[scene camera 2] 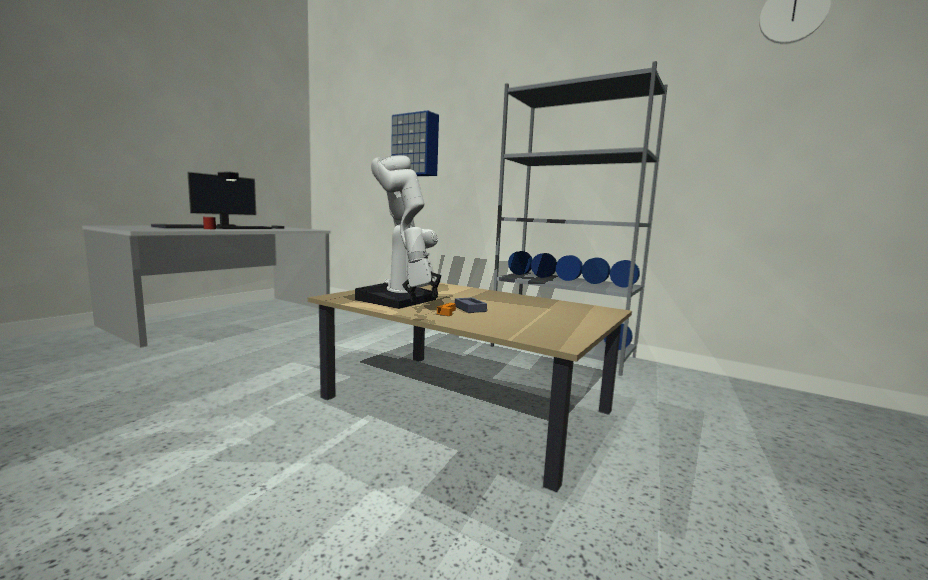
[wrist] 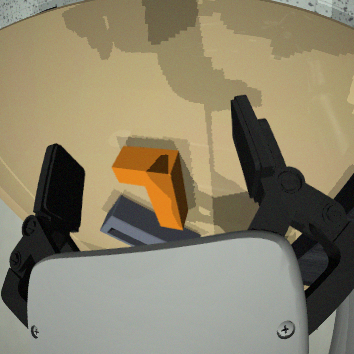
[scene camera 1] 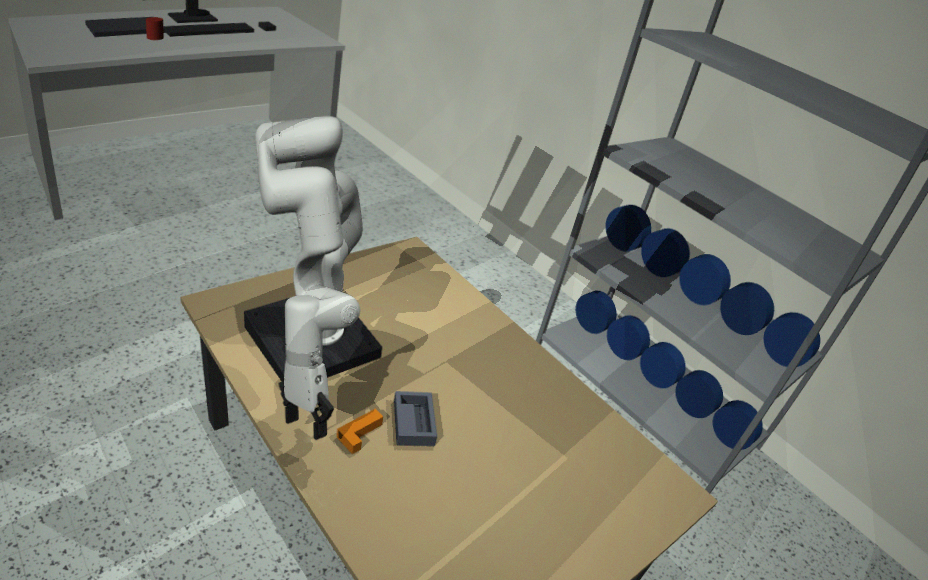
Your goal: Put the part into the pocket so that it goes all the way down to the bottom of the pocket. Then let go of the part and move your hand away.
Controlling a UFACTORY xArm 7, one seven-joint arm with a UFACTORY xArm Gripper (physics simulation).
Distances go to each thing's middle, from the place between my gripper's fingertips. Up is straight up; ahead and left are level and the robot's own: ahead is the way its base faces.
Scene:
Now: the orange L-shaped block (scene camera 1: 348, 434) 5 cm ahead of my hand, 13 cm to the left of it and 5 cm below it. Also, from my hand: dark grey pocket block (scene camera 1: 415, 424) 10 cm ahead, 25 cm to the left, 5 cm below.

